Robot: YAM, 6 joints.
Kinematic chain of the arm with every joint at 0, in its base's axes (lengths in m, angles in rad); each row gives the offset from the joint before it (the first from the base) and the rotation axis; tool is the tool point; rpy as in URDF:
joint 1: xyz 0 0 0.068 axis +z
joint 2: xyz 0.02 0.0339 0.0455 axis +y
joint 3: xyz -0.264 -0.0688 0 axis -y
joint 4: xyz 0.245 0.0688 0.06 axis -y
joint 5: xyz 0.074 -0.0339 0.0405 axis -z
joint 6: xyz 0.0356 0 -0.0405 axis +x
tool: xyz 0 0 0 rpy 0 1.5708 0
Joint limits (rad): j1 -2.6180..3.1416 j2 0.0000..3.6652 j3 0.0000..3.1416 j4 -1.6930..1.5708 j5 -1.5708..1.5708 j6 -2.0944..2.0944
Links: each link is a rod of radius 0.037 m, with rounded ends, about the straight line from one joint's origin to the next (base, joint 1, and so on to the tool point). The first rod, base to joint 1, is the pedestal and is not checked.
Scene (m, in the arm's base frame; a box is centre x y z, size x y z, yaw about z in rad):
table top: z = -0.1
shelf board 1: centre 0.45 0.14 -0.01 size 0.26 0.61 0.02 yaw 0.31
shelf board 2: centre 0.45 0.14 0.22 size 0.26 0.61 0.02 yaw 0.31
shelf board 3: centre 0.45 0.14 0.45 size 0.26 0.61 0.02 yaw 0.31
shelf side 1: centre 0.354 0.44 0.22 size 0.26 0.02 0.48 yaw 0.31
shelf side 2: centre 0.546 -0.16 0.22 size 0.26 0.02 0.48 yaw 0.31
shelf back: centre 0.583 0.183 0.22 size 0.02 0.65 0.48 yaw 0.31
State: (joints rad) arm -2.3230 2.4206 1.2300 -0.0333 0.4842 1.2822
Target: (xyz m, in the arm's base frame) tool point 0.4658 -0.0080 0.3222
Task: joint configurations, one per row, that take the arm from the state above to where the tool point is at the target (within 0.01 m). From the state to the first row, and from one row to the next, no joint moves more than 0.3 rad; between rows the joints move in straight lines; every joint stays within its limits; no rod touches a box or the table.
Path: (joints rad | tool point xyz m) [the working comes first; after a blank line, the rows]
Joints at the target: 0.0068 1.9143 1.6114 0.0776 0.3190 1.2822
Straight joint move there: touches shelf board 2, shelf side 2.

1: -2.0261 2.2405 1.1524 -0.1353 0.6049 1.2805 | -0.1879 -0.3377 0.0342
2: -1.7293 2.0604 1.0748 -0.2373 0.7257 1.2788 | -0.0808 -0.3555 0.0808
3: -1.4324 1.8803 0.9972 -0.3392 0.8464 1.2771 | 0.0199 -0.3361 0.1220
4: -1.1355 1.7002 0.9196 -0.4412 0.9671 1.2754 | 0.1010 -0.2867 0.1570
5: -0.8386 1.5201 0.8420 -0.5432 1.0879 1.2737 | 0.1544 -0.2189 0.1851
6: -0.5418 1.3400 0.7644 -0.6452 1.2086 1.2721 | 0.1777 -0.1458 0.2061
7: -0.2449 1.1599 0.6868 -0.7472 1.3293 1.2704 | 0.1743 -0.0792 0.2198
8: 0.0520 0.9797 0.6092 -0.8491 1.4501 1.2687 | 0.1515 -0.0275 0.2264
9: 0.3489 0.7996 0.5316 -0.9511 1.5708 1.2670 | 0.1190 0.0054 0.2263
10: 0.2805 1.0226 0.7475 -0.7454 1.3204 1.2700 | 0.1804 0.0161 0.2594
11: 0.2120 1.2455 0.9635 -0.5396 1.0701 1.2731 | 0.2507 0.0220 0.2864
12: 0.1436 1.4684 1.1795 -0.3339 0.8197 1.2761 | 0.3252 0.0207 0.3065
13: 0.0752 1.6914 1.3955 -0.1281 0.5693 1.2792 | 0.3987 0.0108 0.3188
14: 0.0068 1.9143 1.6114 0.0776 0.3190 1.2822 | 0.4658 -0.0080 0.3222

